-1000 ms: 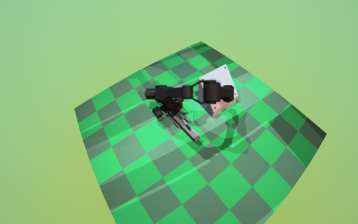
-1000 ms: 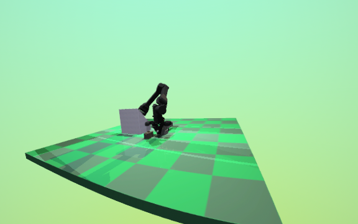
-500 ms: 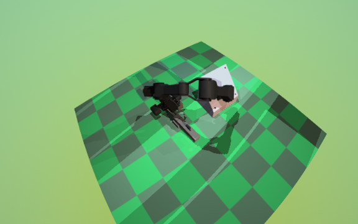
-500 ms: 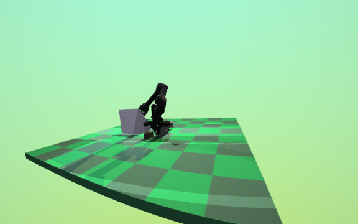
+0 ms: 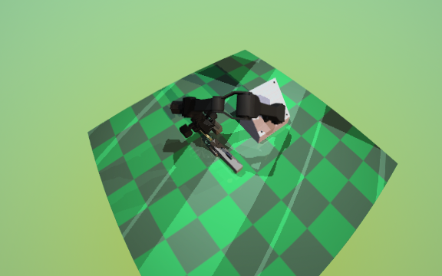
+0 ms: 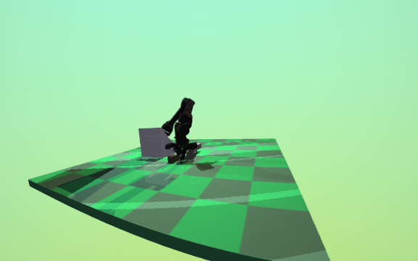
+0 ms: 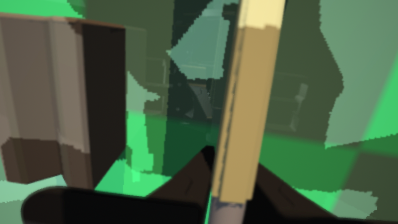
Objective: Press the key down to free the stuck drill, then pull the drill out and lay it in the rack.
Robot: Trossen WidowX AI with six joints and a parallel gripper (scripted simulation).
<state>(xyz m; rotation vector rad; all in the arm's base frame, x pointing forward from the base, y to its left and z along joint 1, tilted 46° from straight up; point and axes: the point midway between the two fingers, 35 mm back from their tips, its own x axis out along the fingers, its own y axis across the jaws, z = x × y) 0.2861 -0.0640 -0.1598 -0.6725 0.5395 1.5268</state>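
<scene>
The drill lies 4 cm to the left of my gripper tip and 3 cm above it. From my gripper tip the other things lie so: rack: 8 cm behind, 1 cm to the left; dark key: 21 cm to the left, 3 cm above, 2 cm behind; long grey block: 19 cm to the left, 2 cm behind, 2 cm above.
</scene>
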